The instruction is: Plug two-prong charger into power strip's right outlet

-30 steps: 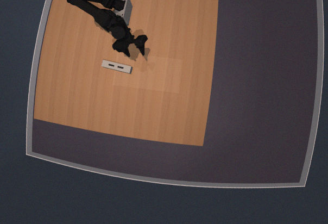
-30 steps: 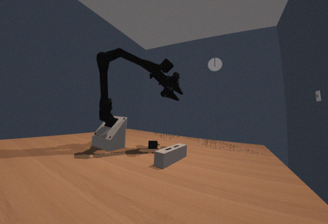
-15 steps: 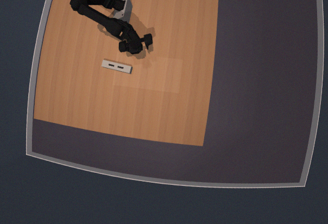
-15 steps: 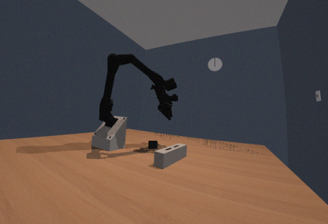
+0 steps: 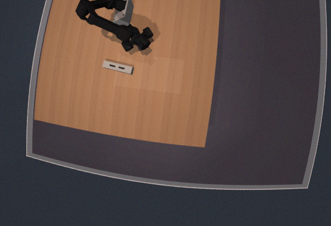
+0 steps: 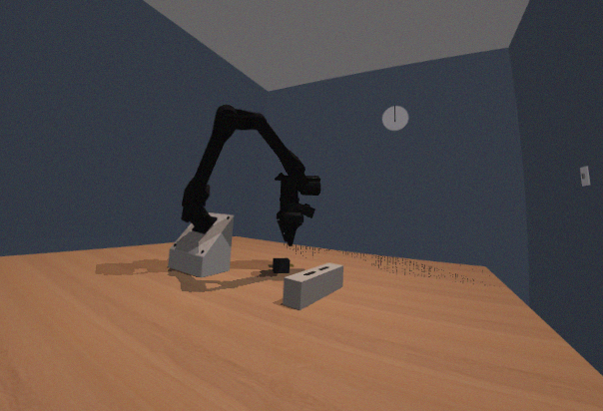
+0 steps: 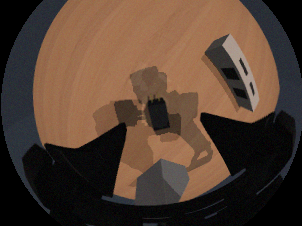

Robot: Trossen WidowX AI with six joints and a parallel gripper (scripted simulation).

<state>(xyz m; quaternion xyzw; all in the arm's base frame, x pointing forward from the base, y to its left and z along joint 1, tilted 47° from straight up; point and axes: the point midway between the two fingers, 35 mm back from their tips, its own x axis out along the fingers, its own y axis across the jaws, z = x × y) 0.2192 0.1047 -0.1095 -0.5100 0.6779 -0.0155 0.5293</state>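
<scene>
My gripper tip is now 70 mm above the black two-prong charger.
</scene>
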